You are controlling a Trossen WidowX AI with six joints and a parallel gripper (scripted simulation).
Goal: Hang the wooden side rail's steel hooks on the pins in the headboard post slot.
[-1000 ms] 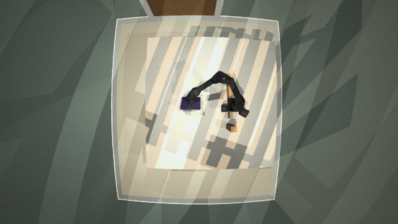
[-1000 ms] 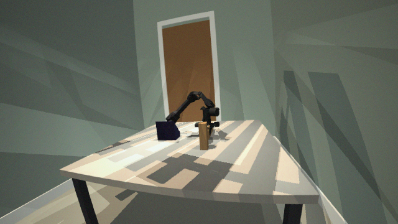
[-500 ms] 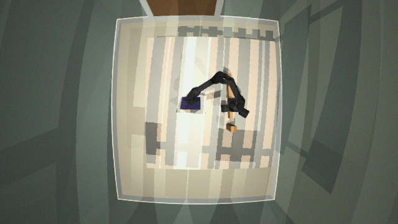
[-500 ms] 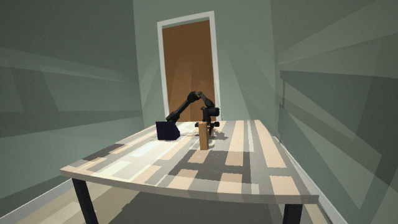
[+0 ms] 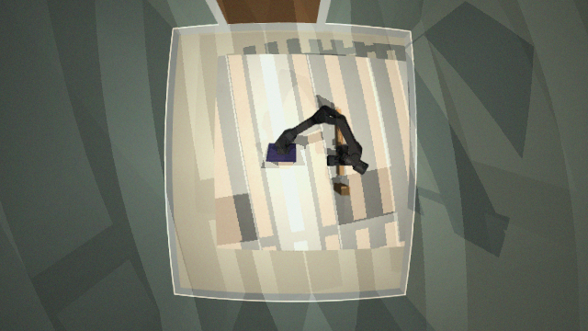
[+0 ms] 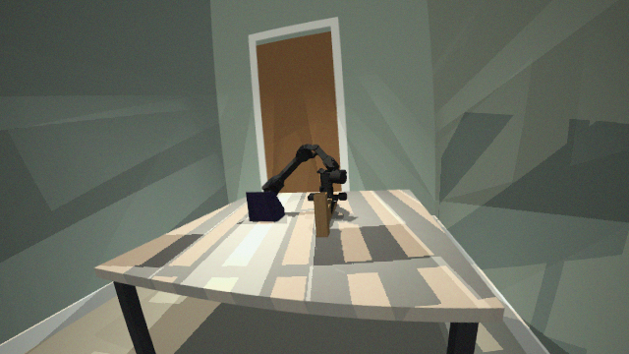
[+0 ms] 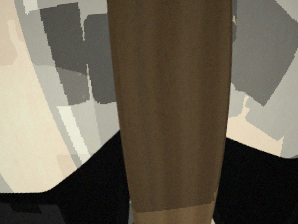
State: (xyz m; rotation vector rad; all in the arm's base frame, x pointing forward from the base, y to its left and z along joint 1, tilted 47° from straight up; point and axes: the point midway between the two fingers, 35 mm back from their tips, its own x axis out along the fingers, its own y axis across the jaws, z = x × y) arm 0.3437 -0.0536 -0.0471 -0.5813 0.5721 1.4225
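The headboard post lies 170 mm to the right of my gripper tip, 40 mm above it and 10 mm behind it.
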